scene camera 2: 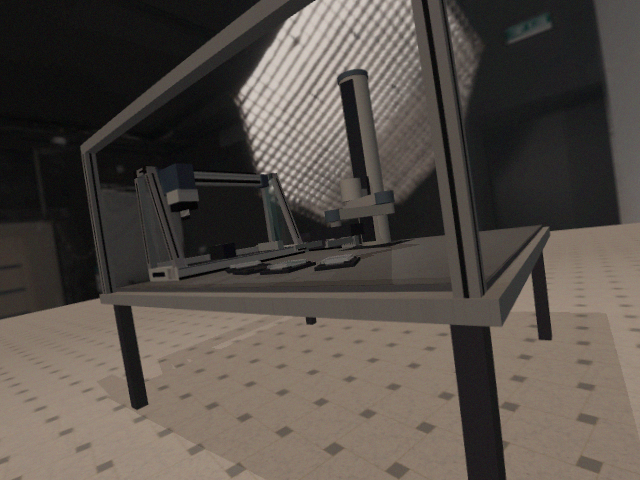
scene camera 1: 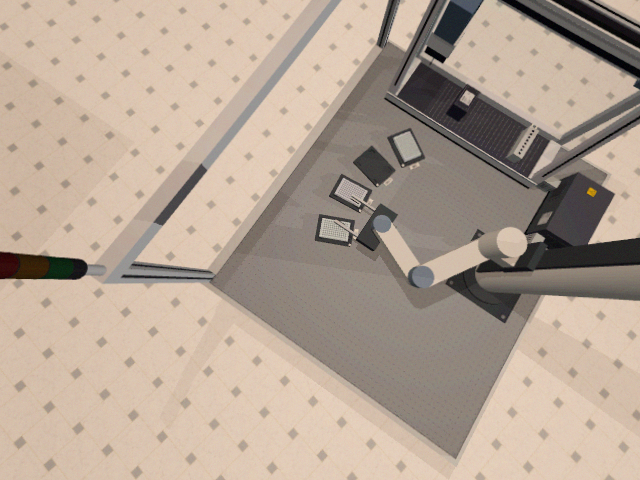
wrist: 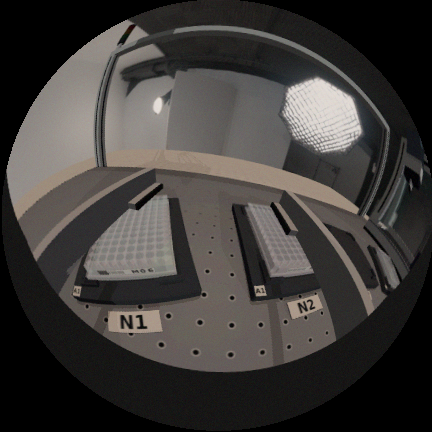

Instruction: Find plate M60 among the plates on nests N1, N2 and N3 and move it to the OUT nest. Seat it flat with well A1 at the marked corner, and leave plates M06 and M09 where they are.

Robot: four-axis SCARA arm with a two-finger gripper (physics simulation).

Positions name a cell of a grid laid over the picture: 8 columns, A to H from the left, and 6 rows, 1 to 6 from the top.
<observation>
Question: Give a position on a nest labelled OUT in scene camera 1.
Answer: E3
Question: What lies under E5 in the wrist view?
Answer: A deck.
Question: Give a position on a nest labelled OUT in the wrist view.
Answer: G4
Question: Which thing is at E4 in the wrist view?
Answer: A nest labelled N2.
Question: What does the well plate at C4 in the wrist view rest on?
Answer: A nest labelled N1.
</observation>
